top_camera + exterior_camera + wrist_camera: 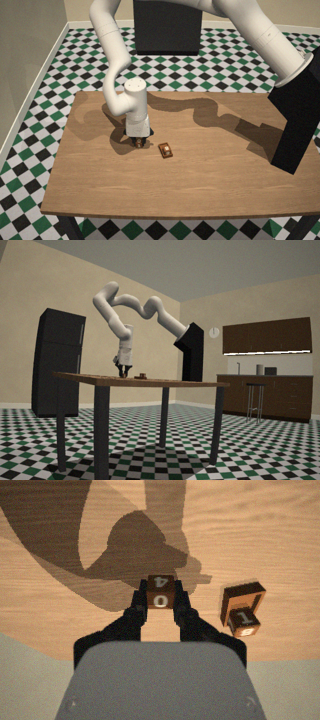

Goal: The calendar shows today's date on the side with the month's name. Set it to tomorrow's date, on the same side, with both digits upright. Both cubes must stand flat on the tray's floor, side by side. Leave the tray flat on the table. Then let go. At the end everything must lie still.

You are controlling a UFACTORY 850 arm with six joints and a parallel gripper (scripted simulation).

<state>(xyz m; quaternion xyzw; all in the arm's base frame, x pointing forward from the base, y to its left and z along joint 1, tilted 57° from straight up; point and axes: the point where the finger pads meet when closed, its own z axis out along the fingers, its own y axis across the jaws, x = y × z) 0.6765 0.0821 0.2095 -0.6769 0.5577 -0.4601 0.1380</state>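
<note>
My gripper is now 1 cm above the brown calendar cube.
</note>
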